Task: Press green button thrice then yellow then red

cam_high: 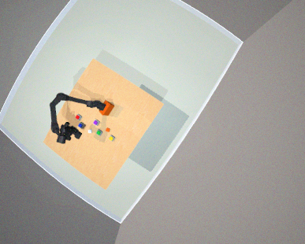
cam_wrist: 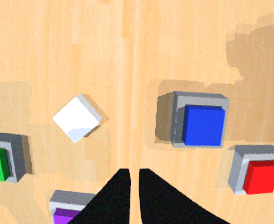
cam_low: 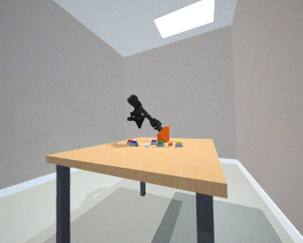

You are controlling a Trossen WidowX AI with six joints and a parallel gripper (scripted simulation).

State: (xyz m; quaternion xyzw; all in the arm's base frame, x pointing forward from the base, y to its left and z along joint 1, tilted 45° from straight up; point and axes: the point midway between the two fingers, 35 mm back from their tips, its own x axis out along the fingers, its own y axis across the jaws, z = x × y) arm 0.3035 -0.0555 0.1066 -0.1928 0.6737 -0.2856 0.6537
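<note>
Now: gripper tip 80 mm past the red button, 120 mm to the left of it and 110 mm above it. Also, from my gripper tip: purple button: 120 mm behind, 80 mm to the left, 110 mm below; green button: 50 mm behind, 160 mm to the left, 110 mm below; white block: 10 mm behind, 60 mm to the left, 130 mm below.
</note>
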